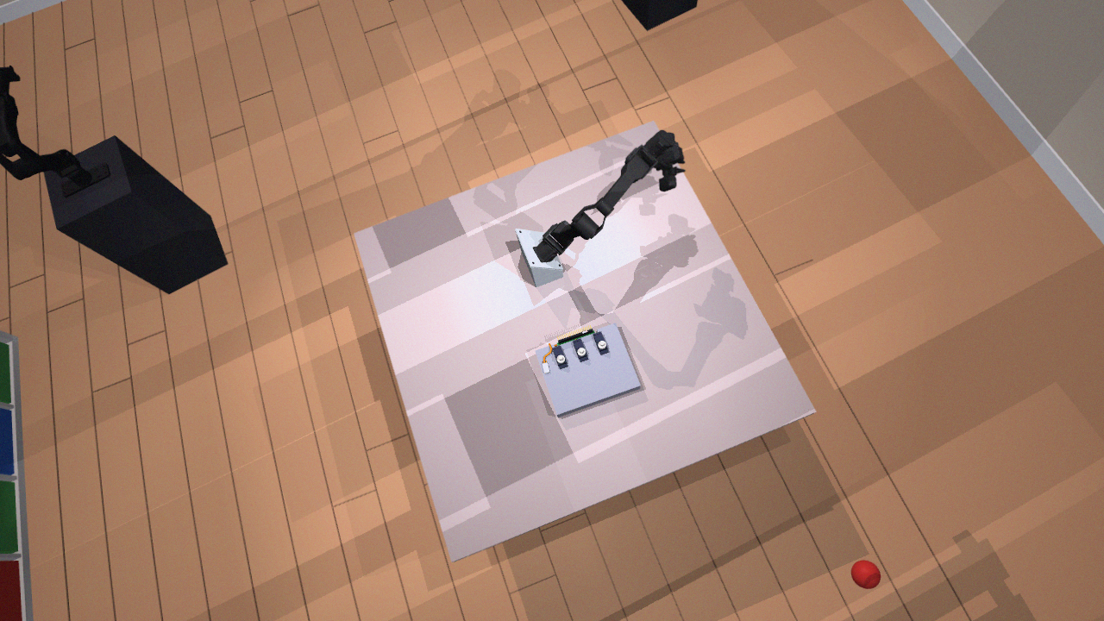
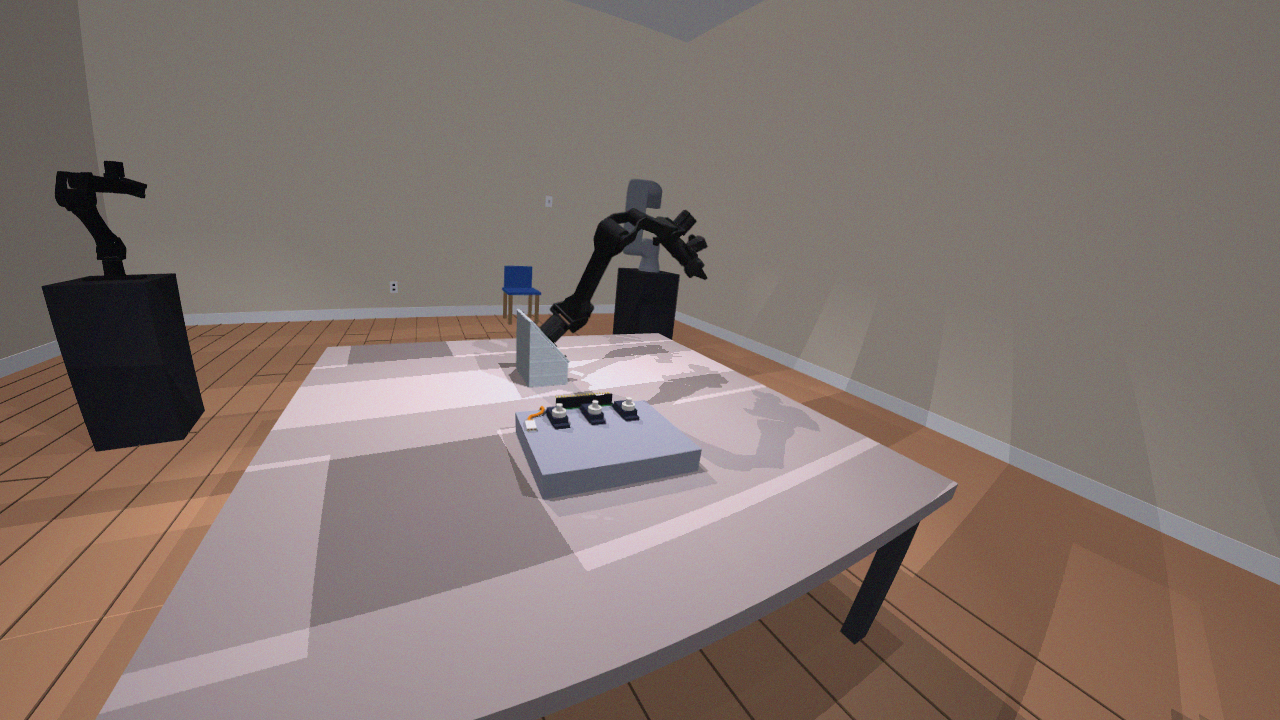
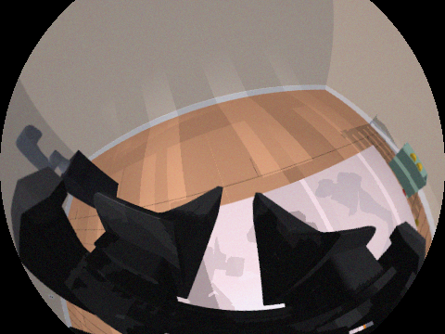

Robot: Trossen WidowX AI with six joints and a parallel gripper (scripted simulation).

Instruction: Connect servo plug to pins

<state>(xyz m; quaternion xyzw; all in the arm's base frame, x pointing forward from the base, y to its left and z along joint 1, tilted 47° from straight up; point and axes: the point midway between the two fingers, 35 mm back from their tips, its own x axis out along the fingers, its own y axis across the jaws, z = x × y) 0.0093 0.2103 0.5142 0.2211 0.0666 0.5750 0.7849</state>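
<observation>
The red dot lies 540 mm to the right of my gripper tip, 270 mm ahead of it and 230 mm below it. From my gripper tip the other things lie so: pin strip: 580 mm to the right, 260 mm ahead, 240 mm below; grey printed holder: 610 mm to the right, 420 mm ahead, 280 mm below.
</observation>
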